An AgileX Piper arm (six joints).
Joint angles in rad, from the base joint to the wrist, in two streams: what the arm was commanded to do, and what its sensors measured. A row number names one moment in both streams.
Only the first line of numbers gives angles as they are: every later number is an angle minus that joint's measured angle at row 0.
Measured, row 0:
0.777 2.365 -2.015 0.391 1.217 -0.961
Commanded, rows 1 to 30:
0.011 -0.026 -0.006 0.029 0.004 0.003
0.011 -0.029 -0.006 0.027 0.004 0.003
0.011 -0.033 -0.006 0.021 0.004 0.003
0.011 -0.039 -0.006 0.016 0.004 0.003
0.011 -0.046 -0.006 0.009 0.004 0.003
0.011 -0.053 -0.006 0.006 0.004 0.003
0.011 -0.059 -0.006 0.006 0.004 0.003
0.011 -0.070 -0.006 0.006 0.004 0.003
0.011 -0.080 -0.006 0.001 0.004 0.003
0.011 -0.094 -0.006 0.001 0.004 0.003
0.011 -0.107 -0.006 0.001 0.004 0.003
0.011 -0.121 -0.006 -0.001 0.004 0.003
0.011 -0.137 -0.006 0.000 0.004 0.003
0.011 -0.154 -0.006 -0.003 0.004 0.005
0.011 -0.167 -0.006 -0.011 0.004 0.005
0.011 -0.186 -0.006 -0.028 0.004 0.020
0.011 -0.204 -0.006 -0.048 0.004 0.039
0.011 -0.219 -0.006 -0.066 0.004 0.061
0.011 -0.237 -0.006 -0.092 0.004 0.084
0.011 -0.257 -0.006 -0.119 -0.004 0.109
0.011 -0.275 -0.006 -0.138 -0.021 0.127
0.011 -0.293 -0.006 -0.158 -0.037 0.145
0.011 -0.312 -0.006 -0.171 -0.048 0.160
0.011 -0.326 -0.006 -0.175 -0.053 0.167
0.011 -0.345 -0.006 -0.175 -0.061 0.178
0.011 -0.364 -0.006 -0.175 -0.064 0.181
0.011 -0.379 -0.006 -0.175 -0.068 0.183
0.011 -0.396 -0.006 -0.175 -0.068 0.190
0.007 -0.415 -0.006 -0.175 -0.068 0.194
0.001 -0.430 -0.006 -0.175 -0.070 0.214
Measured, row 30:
0.011 -0.366 -0.002 -0.165 -0.056 0.176
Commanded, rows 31 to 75:
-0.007 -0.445 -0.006 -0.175 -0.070 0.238
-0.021 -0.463 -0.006 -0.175 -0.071 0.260
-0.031 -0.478 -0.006 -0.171 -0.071 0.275
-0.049 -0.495 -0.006 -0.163 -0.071 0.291
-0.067 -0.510 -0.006 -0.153 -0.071 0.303
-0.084 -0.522 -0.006 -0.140 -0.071 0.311
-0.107 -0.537 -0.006 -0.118 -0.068 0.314
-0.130 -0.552 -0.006 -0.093 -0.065 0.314
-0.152 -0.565 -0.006 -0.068 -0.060 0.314
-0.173 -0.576 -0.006 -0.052 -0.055 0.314
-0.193 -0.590 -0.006 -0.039 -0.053 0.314
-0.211 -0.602 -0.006 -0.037 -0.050 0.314
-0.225 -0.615 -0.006 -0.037 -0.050 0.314
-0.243 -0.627 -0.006 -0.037 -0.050 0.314
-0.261 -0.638 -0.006 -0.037 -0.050 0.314
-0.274 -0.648 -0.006 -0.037 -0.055 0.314
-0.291 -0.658 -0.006 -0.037 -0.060 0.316
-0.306 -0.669 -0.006 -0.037 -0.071 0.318
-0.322 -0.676 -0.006 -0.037 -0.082 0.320
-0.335 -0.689 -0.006 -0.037 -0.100 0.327
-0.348 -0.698 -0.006 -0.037 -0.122 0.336
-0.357 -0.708 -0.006 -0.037 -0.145 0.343
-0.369 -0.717 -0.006 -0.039 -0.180 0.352
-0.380 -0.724 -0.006 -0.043 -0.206 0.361
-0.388 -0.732 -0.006 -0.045 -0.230 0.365
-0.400 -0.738 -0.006 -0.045 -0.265 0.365
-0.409 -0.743 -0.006 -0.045 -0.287 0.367
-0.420 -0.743 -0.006 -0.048 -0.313 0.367
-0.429 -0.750 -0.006 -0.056 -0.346 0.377
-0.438 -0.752 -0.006 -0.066 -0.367 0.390
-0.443 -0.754 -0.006 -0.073 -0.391 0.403
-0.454 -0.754 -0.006 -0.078 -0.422 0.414
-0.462 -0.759 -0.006 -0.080 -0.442 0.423
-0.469 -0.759 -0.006 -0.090 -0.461 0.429
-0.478 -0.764 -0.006 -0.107 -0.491 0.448
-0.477 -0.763 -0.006 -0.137 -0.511 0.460
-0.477 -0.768 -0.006 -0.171 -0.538 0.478
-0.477 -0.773 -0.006 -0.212 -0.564 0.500
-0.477 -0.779 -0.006 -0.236 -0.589 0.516
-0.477 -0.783 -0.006 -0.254 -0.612 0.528
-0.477 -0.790 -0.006 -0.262 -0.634 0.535
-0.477 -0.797 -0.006 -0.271 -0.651 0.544
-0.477 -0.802 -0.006 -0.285 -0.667 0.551
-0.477 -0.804 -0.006 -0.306 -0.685 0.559
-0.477 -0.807 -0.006 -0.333 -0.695 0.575
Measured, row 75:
-0.470 -0.783 -0.002 -0.255 -0.622 0.532
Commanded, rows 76 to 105:
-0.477 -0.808 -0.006 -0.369 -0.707 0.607
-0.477 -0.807 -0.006 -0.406 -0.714 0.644
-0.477 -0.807 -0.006 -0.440 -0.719 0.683
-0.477 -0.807 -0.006 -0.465 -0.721 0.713
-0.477 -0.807 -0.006 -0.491 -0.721 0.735
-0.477 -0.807 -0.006 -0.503 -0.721 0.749
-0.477 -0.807 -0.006 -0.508 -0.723 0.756
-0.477 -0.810 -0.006 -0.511 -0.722 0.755
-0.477 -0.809 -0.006 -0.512 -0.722 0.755
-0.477 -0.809 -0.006 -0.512 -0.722 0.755
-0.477 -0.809 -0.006 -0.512 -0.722 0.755
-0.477 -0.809 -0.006 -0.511 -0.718 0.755
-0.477 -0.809 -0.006 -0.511 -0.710 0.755
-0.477 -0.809 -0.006 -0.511 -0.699 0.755
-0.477 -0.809 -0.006 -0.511 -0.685 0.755
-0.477 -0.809 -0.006 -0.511 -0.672 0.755
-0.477 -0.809 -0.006 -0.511 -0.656 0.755
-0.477 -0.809 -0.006 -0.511 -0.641 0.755
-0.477 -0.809 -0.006 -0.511 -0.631 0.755
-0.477 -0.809 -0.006 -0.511 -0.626 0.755
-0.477 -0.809 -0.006 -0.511 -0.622 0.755
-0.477 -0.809 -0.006 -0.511 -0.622 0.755
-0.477 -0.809 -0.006 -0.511 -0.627 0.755
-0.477 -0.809 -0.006 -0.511 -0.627 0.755
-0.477 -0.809 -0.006 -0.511 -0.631 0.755
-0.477 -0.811 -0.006 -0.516 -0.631 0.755
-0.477 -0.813 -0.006 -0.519 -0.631 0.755
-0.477 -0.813 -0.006 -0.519 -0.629 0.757
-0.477 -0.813 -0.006 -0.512 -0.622 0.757
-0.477 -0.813 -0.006 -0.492 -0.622 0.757
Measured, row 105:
-0.470 -0.802 -0.003 -0.502 -0.627 0.752
